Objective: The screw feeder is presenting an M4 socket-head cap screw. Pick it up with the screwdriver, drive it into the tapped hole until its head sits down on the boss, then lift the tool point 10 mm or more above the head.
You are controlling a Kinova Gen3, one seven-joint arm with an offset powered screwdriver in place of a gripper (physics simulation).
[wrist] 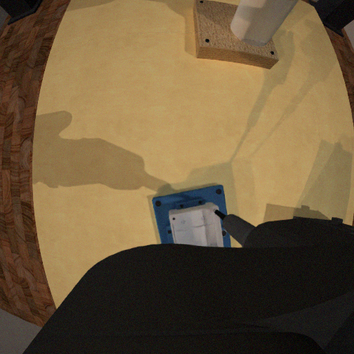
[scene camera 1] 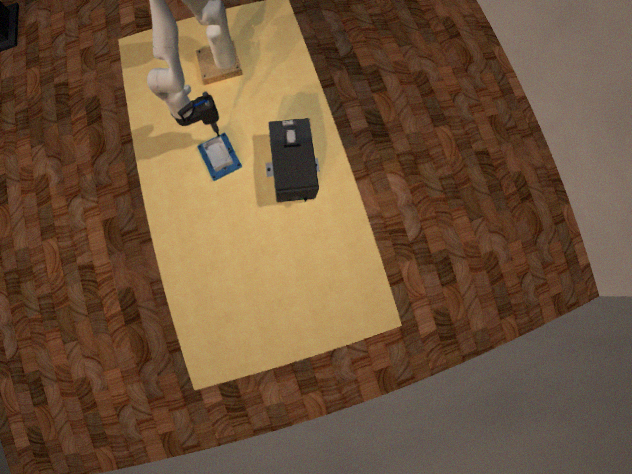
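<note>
The black screwdriver (scene camera 1: pixel 217 133) (wrist: pixel 217 212) points down at the white part. In the wrist view its tip is over or at the part's upper right corner; any small gap is too fine to see. The white part (scene camera 1: pixel 219 154) (wrist: pixel 195 227) with its bosses sits on a blue plate (scene camera 1: pixel 235 166) (wrist: pixel 210 193). The screw and the tapped hole under the tip cannot be made out, so whether the bit bears a screw is unclear. The black screw feeder (scene camera 1: pixel 295 165) stands right of the plate in the scene view, away from the screwdriver.
The white arm (scene camera 1: pixel 165 38) reaches in from the top of the scene view. A wooden block (scene camera 1: pixel 206 68) (wrist: pixel 220 35) bears the arm's white base column (scene camera 1: pixel 223 51) (wrist: pixel 260 20). A yellow mat (scene camera 1: pixel 270 265) (wrist: pixel 125 85) lies under everything, on a wood-patterned surface (scene camera 1: pixel 459 229).
</note>
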